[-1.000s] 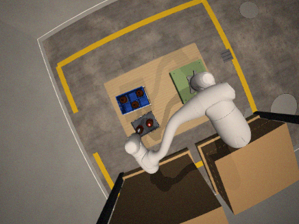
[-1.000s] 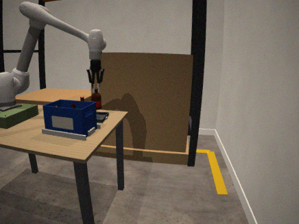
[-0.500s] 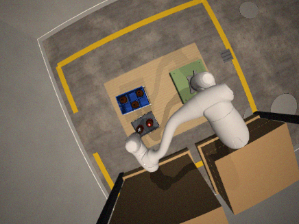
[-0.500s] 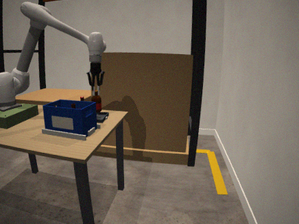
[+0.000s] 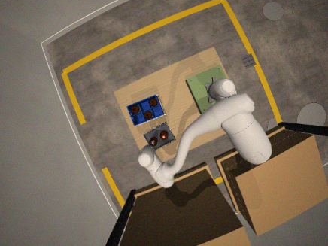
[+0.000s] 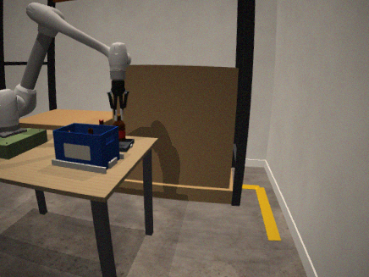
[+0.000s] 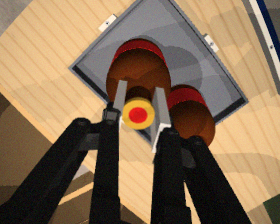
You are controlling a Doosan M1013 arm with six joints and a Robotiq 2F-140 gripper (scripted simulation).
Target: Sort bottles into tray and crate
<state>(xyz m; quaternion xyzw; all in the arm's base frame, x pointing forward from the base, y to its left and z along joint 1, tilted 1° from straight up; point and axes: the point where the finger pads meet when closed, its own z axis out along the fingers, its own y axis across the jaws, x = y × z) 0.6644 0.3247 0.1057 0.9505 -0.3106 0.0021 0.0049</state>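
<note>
My gripper is now 80 mm above the brown capped bottle. Round my hand: grey tray 50 mm behind, 20 mm to the right, 180 mm below; blue crate 290 mm to the right, 110 mm below; uncapped bottle 100 mm ahead, 320 mm to the right, 110 mm below.
</note>
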